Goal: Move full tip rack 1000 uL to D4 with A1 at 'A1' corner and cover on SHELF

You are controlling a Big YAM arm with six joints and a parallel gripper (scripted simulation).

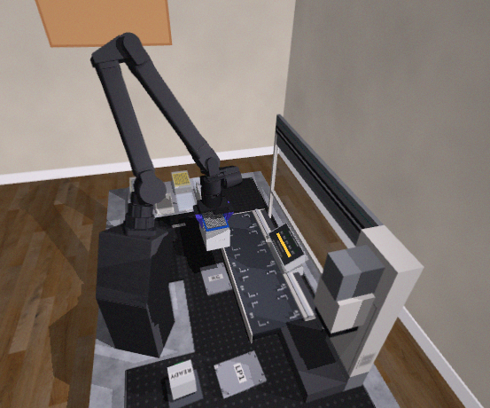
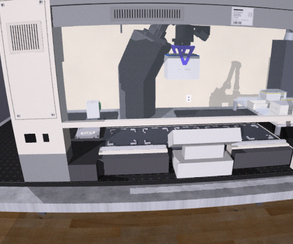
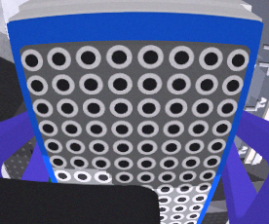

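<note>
Now: the regrip nest RG 300 mm below my hand. Round my hand: shelf label (100 mm behind, 370 mm to the left, 310 mm below); ready block (200 mm behind, 360 mm to the right, 230 mm below); tip rack (10 mm ahead, 10 mm to the right).
</note>
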